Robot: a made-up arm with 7 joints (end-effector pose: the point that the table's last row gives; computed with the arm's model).
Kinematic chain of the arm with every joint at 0, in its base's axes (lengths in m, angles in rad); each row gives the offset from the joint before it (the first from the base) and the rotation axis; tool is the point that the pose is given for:
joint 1: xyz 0 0 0.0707 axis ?
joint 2: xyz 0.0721 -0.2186 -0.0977 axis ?
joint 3: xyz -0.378 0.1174 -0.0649 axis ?
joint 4: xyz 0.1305 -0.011 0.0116 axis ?
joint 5: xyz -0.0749 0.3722 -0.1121 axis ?
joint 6: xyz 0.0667 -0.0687 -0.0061 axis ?
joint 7: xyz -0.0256 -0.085 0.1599 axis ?
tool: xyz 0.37 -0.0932 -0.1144
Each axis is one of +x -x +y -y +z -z.
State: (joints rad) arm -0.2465 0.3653 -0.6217 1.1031 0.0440 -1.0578 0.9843
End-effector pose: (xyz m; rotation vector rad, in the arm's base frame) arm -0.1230 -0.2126 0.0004 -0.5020 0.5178 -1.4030
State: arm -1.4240 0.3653 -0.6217 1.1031 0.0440 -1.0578 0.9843
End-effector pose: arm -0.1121 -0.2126 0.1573 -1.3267 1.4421 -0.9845
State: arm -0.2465 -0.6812 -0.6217 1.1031 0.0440 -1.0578 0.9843
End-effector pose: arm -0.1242 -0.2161 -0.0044 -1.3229 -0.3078 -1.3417
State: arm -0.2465 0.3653 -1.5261 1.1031 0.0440 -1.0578 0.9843
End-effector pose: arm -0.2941 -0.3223 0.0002 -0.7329 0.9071 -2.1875
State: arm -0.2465 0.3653 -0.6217 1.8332 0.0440 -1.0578 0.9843
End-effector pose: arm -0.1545 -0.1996 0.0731 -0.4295 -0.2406 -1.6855
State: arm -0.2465 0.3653 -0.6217 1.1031 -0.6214 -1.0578 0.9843
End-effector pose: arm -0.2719 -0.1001 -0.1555 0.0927 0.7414 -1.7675
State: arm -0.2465 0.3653 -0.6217 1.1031 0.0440 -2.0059 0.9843
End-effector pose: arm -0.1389 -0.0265 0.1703 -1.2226 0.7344 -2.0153
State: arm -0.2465 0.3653 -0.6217 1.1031 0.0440 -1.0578 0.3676
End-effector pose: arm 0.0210 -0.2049 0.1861 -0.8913 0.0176 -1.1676
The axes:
joint 1: -y
joint 2: +x
joint 3: +z
joint 4: -y
joint 5: +z
joint 6: +x
joint 7: +y

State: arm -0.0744 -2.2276 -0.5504 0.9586 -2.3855 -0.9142 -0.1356
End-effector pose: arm -0.4070 -0.7260 -0.0391 -0.3794 -2.0059 -1.3399
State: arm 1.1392 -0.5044 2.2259 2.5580 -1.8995 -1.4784 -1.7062
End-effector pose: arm -0.1014 -0.2991 -0.1875 0.6925 -1.9258 0.4352
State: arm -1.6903 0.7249 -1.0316 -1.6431 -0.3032 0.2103 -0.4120
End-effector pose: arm -0.3145 -0.0453 0.3691 -0.0926 -2.3639 1.4986
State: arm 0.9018 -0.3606 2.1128 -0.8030 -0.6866 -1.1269 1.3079
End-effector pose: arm -0.2004 -0.1870 -0.1745 -2.3073 -0.2932 -1.1056
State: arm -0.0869 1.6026 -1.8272 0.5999 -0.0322 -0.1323 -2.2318
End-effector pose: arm -0.0412 -0.4248 0.2862 -1.1157 -0.6413 -1.0049
